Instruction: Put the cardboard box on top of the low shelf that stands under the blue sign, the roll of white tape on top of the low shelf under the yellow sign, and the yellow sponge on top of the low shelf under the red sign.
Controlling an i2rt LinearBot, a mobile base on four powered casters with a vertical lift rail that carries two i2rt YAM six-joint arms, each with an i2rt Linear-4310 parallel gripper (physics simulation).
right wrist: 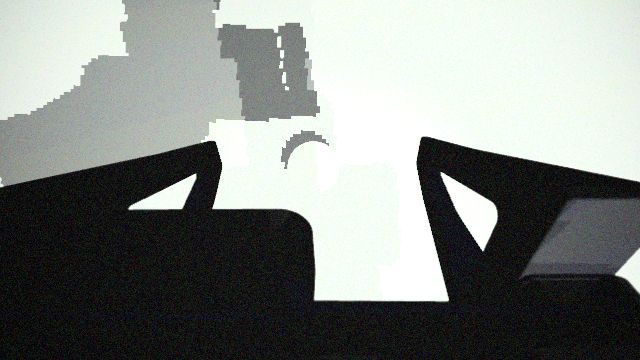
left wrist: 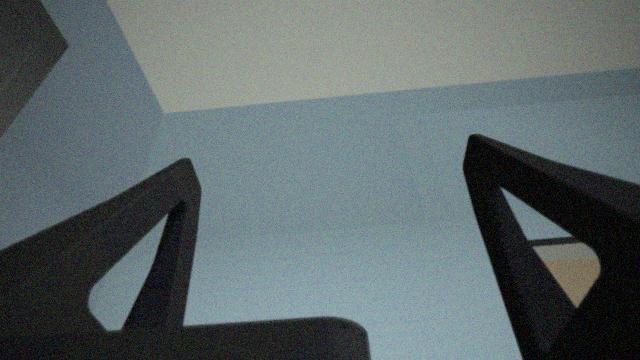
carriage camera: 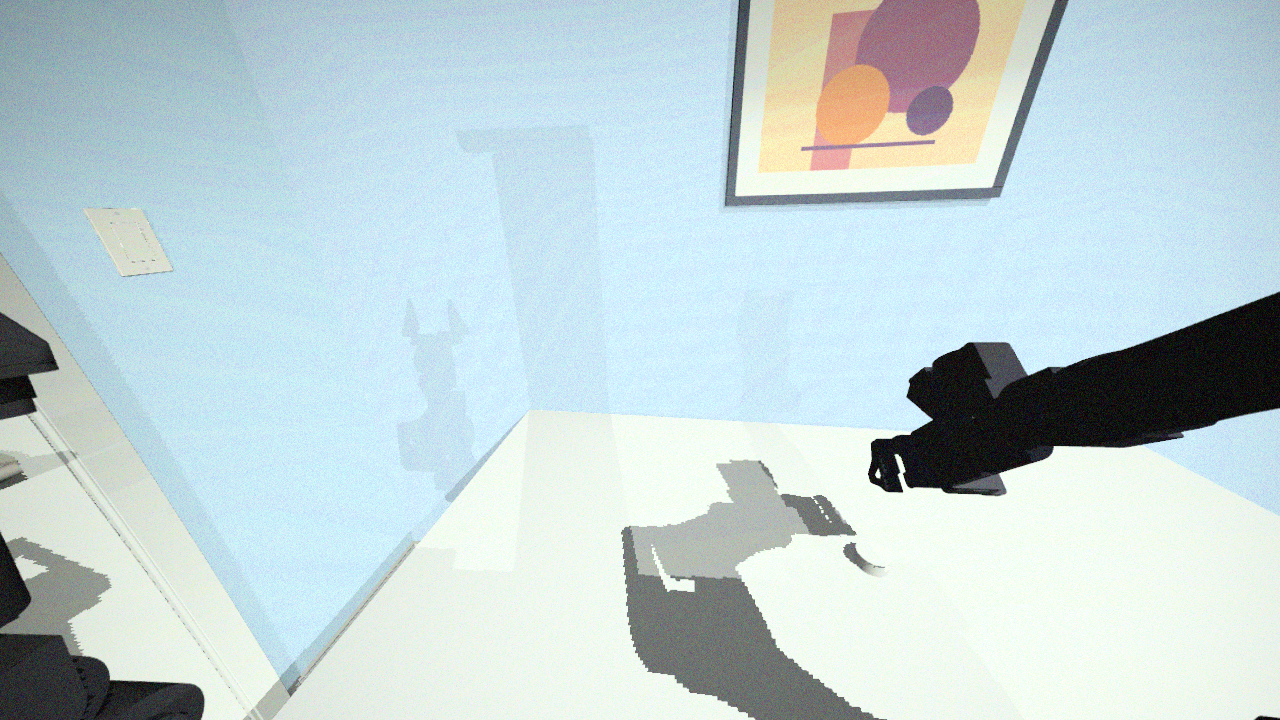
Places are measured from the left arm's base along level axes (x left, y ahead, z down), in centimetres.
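Where they show: left gripper, fingertip midpoint: point(left wrist: 329, 162); right gripper, fingertip midpoint: point(right wrist: 317, 151) point(carriage camera: 903, 479).
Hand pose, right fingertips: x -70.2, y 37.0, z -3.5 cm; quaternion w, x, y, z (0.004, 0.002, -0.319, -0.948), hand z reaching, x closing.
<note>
Each offset is from my right fingertips to the centre of the thing. "pt": to the spot under its first point. Level surfaces: height alone.
A small round white thing @[dx +1.2, dy +0.0, dz +15.9 cm] point(carriage camera: 872, 567) point(right wrist: 305, 157) with a dark curved shadow at its edge lies on the white table @[dz +17.1 cm] point(carriage camera: 1074, 582) point(right wrist: 500, 100). It looks like the roll of tape, but glare hides its shape. My right gripper point(carriage camera: 881, 467) point(right wrist: 317, 151) is open and empty, pointing down above the table, with the round thing between its fingertips in the right wrist view but below them. My left gripper point(left wrist: 329, 162) is open and empty, facing the blue wall. The cardboard box, sponge, shelves and coloured signs do not show.
The table meets blue walls point(carriage camera: 340, 223) point(left wrist: 325, 200) at the back and left. A framed picture point(carriage camera: 854, 111) hangs above it. A wall plate @[dx +133.5, dy +23.1, dz -32.9 cm] point(carriage camera: 129, 241) is at the left, near a white door with a handle @[pt dx +129.1, dy -4.9, dz -3.7 cm] point(carriage camera: 8, 470). Arm shadows lie across the table.
</note>
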